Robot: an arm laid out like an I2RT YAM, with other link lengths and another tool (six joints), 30 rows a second.
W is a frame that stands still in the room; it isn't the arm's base.
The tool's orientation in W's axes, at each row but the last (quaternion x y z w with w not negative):
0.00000 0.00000 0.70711 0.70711
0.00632 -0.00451 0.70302 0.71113
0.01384 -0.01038 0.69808 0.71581
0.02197 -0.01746 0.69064 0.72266
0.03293 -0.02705 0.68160 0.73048
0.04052 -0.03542 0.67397 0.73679
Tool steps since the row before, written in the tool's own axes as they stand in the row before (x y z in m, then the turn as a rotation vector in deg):
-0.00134 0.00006 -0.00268 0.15 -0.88 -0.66
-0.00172 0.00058 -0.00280 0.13 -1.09 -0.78
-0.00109 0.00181 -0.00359 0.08 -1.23 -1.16
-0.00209 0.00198 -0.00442 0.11 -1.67 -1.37
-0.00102 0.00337 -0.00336 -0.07 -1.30 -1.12
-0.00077 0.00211 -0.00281 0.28 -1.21 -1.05
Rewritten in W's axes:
-0.00006 -0.00134 -0.00268 0.88 0.15 -0.66
-0.00061 -0.00167 -0.00282 1.09 0.13 -0.78
-0.00185 -0.00092 -0.00362 1.23 0.09 -1.16
-0.00210 -0.00175 -0.00451 1.67 0.11 -1.37
-0.00345 -0.00050 -0.00340 1.29 -0.06 -1.14
-0.00218 -0.00027 -0.00285 1.23 0.28 -1.03

